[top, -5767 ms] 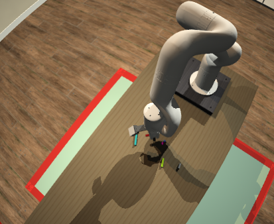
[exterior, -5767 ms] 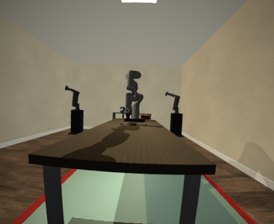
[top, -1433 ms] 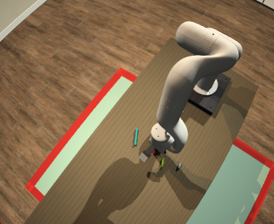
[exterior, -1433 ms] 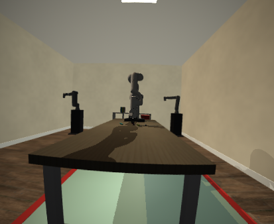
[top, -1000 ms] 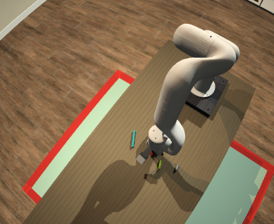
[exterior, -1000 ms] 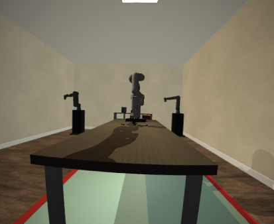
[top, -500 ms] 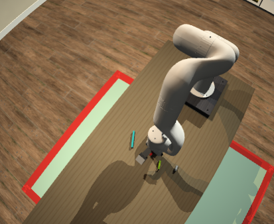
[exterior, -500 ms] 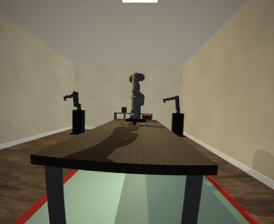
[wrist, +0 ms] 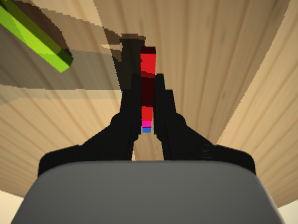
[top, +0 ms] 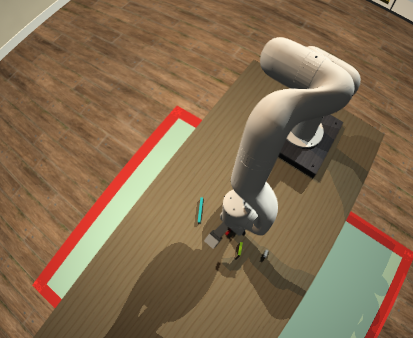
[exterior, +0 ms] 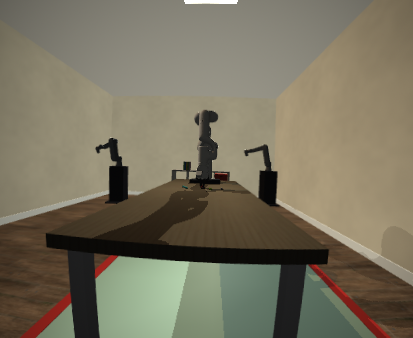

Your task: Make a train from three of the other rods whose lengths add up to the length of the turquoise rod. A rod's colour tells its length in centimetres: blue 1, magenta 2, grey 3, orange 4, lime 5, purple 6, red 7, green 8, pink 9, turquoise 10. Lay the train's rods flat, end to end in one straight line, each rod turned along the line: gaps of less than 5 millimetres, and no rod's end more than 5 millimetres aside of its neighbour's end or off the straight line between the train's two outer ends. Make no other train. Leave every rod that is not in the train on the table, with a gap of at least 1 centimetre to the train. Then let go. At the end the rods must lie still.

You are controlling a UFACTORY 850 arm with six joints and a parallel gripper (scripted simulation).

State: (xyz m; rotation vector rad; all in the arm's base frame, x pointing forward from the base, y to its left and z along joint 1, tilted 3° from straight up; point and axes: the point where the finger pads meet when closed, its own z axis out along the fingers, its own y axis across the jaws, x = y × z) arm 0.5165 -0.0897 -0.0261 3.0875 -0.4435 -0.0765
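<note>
My gripper is now 5 cm past the magenta rod, 3 cm above it and 1 cm to the right of it. The rest, counted from my hand: blue rod (6 cm behind, 3 cm below, 2 cm to the left); then red rod (2 cm below); then lime rod (6 cm to the left, 6 cm ahead, 3 cm below).
</note>
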